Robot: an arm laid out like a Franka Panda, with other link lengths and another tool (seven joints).
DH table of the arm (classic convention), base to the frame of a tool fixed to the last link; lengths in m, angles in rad. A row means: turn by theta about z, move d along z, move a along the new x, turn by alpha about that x. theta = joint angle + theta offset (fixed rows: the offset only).
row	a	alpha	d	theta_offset
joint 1	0	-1.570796	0.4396	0
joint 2	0	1.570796	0	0
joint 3	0.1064	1.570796	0.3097	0
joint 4	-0.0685	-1.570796	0	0
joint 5	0	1.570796	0.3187	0
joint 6	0.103	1.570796	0	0
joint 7	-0.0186	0.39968	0.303	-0.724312
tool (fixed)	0	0	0.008	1.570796
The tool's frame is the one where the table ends.
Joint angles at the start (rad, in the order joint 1, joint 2, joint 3, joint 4, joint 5, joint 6, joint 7): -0.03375, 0.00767, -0.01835, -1.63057, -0.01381, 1.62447, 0.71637
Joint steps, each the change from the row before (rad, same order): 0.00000, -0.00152, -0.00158, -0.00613, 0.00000, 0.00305, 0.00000; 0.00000, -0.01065, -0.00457, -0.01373, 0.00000, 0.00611, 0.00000; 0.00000, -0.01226, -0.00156, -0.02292, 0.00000, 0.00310, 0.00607; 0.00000, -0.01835, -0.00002, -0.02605, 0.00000, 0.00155, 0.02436
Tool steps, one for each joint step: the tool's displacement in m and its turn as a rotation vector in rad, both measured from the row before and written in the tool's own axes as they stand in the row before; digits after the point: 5 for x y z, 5 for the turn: 0.00129, 0.00073, 0.00105, -0.00087, -0.00006, 0.00201; 0.00201, 0.00225, -0.00119, 0.00449, -0.00027, 0.00301; 0.00166, 0.00567, 0.00241, -0.00408, -0.00040, 0.00984; 0.00008, 0.00724, 0.00139, 0.00376, -0.00042, 0.02474
